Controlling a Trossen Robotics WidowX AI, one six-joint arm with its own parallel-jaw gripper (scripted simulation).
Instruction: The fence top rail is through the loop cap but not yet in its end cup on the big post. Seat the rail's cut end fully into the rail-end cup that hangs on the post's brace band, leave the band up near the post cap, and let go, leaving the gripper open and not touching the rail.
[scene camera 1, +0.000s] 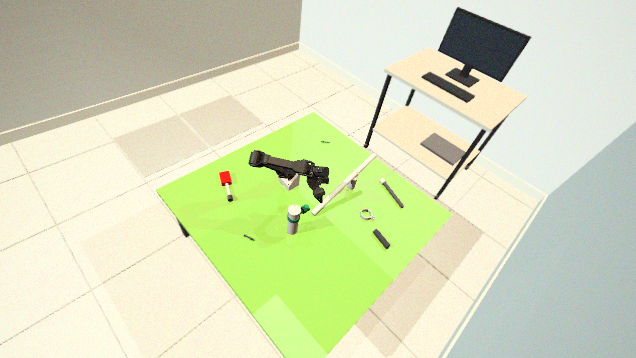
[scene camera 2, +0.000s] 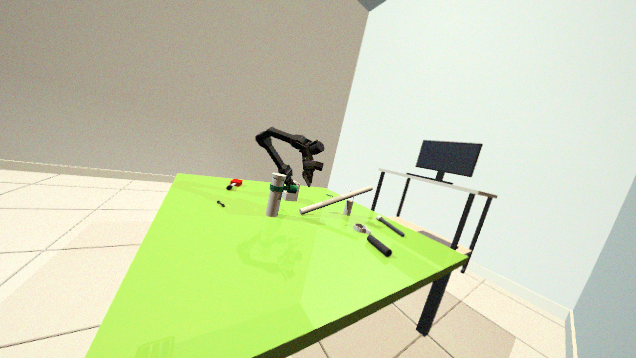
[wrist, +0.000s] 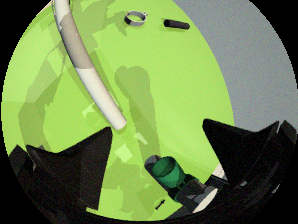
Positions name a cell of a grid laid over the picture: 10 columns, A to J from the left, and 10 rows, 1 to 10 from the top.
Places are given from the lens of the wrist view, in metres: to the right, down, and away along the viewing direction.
my gripper (wrist: F6): 0.01, 0.01, 0.10
green rail-end cup (wrist: F8): 0.03, 0.10, 0.17
big grey post (wrist: G9): 0.07, 0.14, 0.12
